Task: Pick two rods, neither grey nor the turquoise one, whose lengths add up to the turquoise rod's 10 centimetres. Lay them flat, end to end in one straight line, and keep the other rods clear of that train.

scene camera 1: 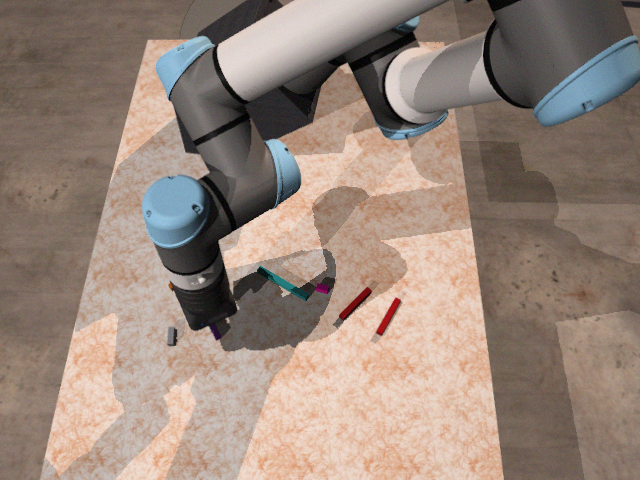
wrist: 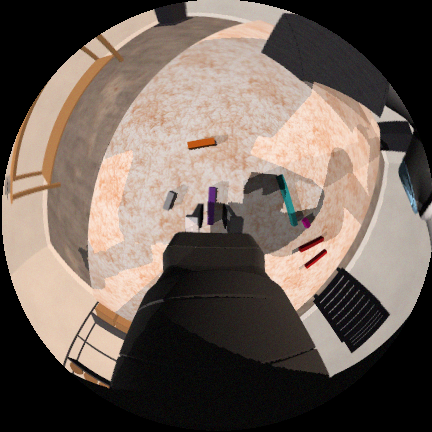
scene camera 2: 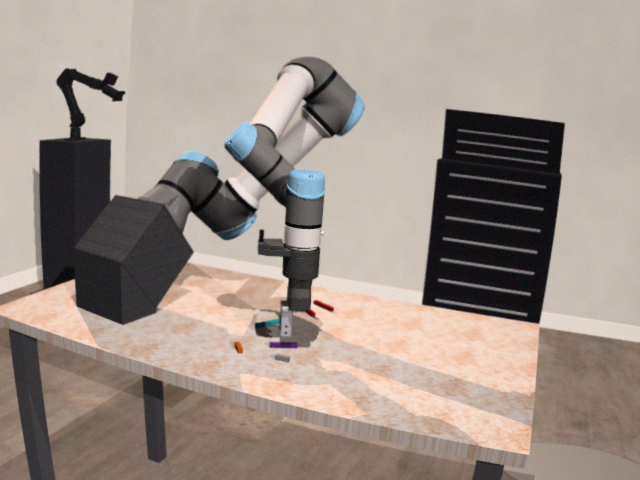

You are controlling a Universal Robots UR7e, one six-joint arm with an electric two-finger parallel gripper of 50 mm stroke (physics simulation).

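Frame: origin at the arm's base, x left, y back, z up, level; metres.
Seen in the pictures: gripper, between the fingertips: (scene camera 1: 211,315) (wrist: 212,211) (scene camera 2: 285,332); arm's base, origin of its link: (scene camera 2: 154,223).
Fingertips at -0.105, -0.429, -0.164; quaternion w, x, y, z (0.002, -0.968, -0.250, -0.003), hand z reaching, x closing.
Pixels of each thing's top centre, then the offset from my fingertips to it, as dx, dy, dz. Level surfaces: height alone.
- purple rod, centre of its top: (wrist: 210,206) (scene camera 1: 211,321) (scene camera 2: 283,343) -0.003, +0.001, -0.023
- turquoise rod, centre of its top: (scene camera 1: 282,281) (wrist: 289,201) (scene camera 2: 273,320) +0.108, +0.079, -0.023
- short magenta rod, centre of its top: (scene camera 1: 322,287) (wrist: 307,223) +0.176, +0.071, -0.023
- dark red rod, centre of its top: (scene camera 1: 355,302) (wrist: 312,244) +0.231, +0.045, -0.023
- brighter red rod, centre of its top: (scene camera 1: 388,315) (scene camera 2: 323,303) (wrist: 316,259) +0.286, +0.023, -0.023
- orange rod, centre of its top: (wrist: 200,142) (scene camera 2: 238,345) -0.067, +0.076, -0.023
- small grey rod, centre of its top: (wrist: 167,200) (scene camera 1: 170,335) (scene camera 2: 282,355) -0.066, -0.026, -0.023
- table, height of its surface: dz -0.033
My gripper (scene camera 2: 285,336) (wrist: 212,211) is open and empty, pointing down low over the purple rod (scene camera 1: 215,331) (scene camera 2: 283,345) (wrist: 212,205). In the wrist view that rod runs lengthwise between the two fingers. The fingers are hidden in scene view 1. The turquoise rod (scene camera 1: 283,283) (scene camera 2: 267,323) (wrist: 287,200) lies flat, with a short magenta rod (scene camera 1: 323,288) (wrist: 306,222) near one end, apart from it. A dark red rod (scene camera 1: 355,303) (wrist: 311,244) and a brighter red rod (scene camera 1: 388,316) (scene camera 2: 323,305) (wrist: 316,258) lie farther off, apart. An orange rod (scene camera 2: 238,347) (wrist: 201,143) lies alone.
A small grey rod (scene camera 1: 171,336) (scene camera 2: 282,358) (wrist: 170,200) lies beside the purple rod, a short gap away. The dark angular block (scene camera 2: 124,258) stands at the robot's base on the table (scene camera 1: 361,413). The arm's shadow covers the area around the turquoise rod.
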